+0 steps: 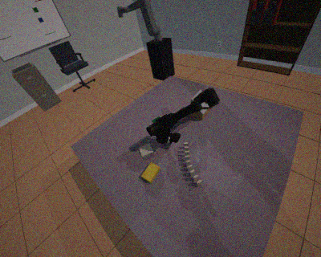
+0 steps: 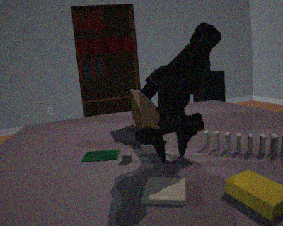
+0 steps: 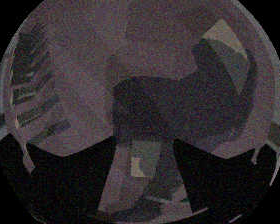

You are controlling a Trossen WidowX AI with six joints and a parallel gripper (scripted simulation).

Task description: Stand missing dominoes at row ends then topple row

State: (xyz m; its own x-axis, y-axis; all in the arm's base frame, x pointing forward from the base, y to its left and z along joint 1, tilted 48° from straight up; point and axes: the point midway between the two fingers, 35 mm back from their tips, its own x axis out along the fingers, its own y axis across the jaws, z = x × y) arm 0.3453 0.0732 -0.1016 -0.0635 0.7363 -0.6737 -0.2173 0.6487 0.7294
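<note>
The flat white tile is 140 mm ahead of my gripper tip and 70 mm to the right of it. Also, from my gripper tip: flat green tile: 190 mm to the right, 120 mm behind; then yellow block: 230 mm ahead, 70 mm to the left, 10 mm above; then small grey piece: 120 mm to the right, 40 mm behind, 10 mm above.
</note>
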